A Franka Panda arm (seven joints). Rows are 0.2 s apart.
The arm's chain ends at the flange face. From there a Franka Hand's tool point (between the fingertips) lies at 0.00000 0.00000 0.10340 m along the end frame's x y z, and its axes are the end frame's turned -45 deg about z.
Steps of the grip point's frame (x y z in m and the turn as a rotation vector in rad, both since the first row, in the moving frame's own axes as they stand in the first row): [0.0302, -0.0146, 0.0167, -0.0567, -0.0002, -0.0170]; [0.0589, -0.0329, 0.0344, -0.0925, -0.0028, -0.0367]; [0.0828, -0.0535, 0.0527, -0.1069, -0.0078, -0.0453]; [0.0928, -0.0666, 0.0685, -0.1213, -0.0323, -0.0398]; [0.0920, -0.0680, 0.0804, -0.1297, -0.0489, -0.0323]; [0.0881, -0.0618, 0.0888, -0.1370, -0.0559, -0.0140]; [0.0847, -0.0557, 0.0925, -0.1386, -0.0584, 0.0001]
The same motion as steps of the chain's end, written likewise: [0.0069, -0.0358, 0.0169, -0.0402, 0.0400, -0.0170]; [0.0117, -0.0717, 0.0348, -0.0674, 0.0634, -0.0367]; [0.0133, -0.1046, 0.0533, -0.0811, 0.0701, -0.0453]; [0.0118, -0.1238, 0.0693, -0.1086, 0.0629, -0.0398]; [0.0109, -0.1261, 0.0814, -0.1263, 0.0571, -0.0323]; [0.0126, -0.1200, 0.0899, -0.1364, 0.0573, -0.0140]; [0.0147, -0.1136, 0.0937, -0.1393, 0.0567, 0.0001]
